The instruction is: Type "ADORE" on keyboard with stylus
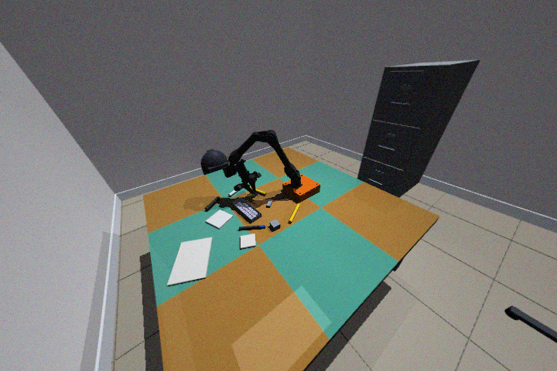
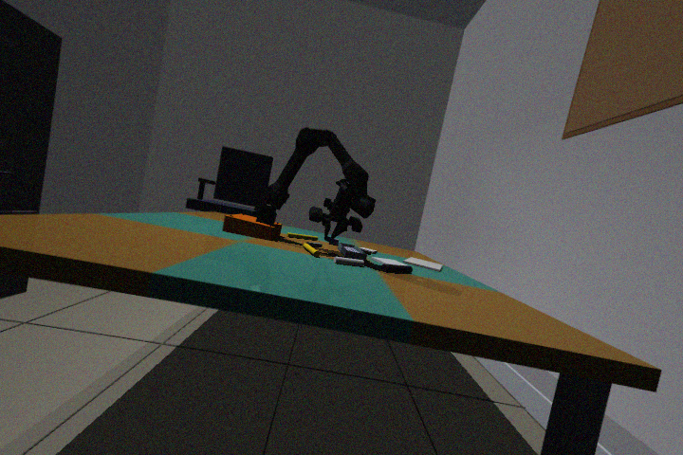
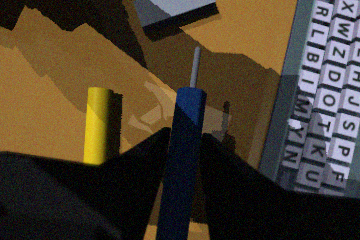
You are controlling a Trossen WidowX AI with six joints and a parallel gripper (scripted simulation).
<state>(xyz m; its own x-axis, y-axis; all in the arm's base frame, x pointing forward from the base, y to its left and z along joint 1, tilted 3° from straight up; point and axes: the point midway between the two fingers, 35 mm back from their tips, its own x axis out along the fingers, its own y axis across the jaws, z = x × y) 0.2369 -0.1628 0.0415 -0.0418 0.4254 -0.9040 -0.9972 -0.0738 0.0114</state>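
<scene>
The blue stylus is 1 cm to the left of my gripper tip. From my gripper tip the other things lie so: white marker 5 cm ahead, 16 cm to the right, 4 cm below; then dark marker 21 cm ahead, 16 cm to the right, 4 cm below; then blue pen 15 cm ahead, 20 cm to the left, 4 cm below.
</scene>
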